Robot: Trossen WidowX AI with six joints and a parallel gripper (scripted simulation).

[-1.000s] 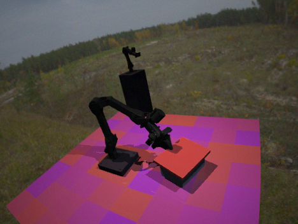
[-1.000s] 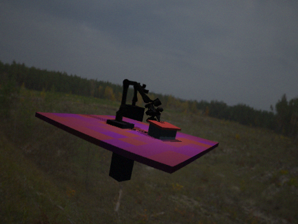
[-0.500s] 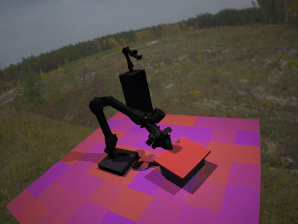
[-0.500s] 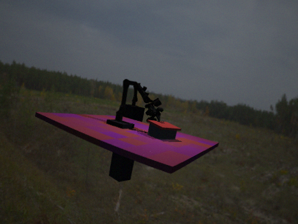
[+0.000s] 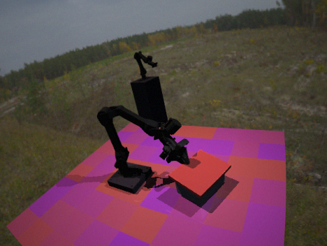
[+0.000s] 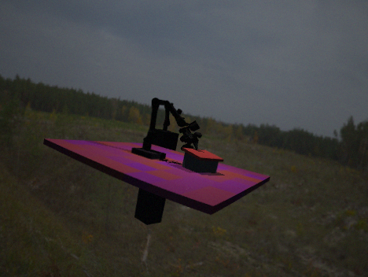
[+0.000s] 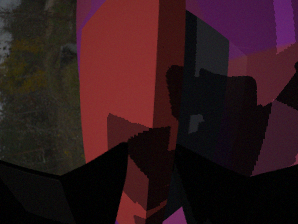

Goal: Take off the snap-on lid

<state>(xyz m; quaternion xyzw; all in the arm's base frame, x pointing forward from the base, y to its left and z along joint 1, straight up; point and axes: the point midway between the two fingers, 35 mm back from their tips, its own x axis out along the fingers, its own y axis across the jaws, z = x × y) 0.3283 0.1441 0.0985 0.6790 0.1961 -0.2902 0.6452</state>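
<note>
Now: gripper tip 80 mm short of the red lid and 10 mm to the left of it. From my gripper tip the other things lie so: dark grey storage box: 70 mm ahead, 10 mm to the right, 60 mm below.
</note>
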